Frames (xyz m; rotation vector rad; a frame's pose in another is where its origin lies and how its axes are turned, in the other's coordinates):
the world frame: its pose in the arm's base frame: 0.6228 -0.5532 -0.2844 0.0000 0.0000 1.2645
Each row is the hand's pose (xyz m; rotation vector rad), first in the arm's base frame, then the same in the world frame.
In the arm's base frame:
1: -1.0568 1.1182 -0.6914 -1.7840 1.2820 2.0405
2: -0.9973 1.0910 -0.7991 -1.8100 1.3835 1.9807
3: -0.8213 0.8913 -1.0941 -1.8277 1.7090 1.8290
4: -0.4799 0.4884 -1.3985 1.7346 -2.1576 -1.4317
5: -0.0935 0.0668 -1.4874 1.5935 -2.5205 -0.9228
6: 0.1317 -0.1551 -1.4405 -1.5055 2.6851 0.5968
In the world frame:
1: 1.0872 2.1054 -0.4070 -0.5584 1.7110 1.2444
2: 1.0792 2.0405 -0.5147 -0.5285 1.7978 1.2240
3: 0.9418 1.8124 -0.8097 -0.3852 2.0391 1.1916
4: 0.6606 1.3654 -1.1141 -0.1079 2.4017 1.0229
5: 0.3752 0.8699 -1.2030 0.1861 2.7129 0.6957
6: 0.2315 0.5883 -1.1561 0.3480 2.8561 0.4449

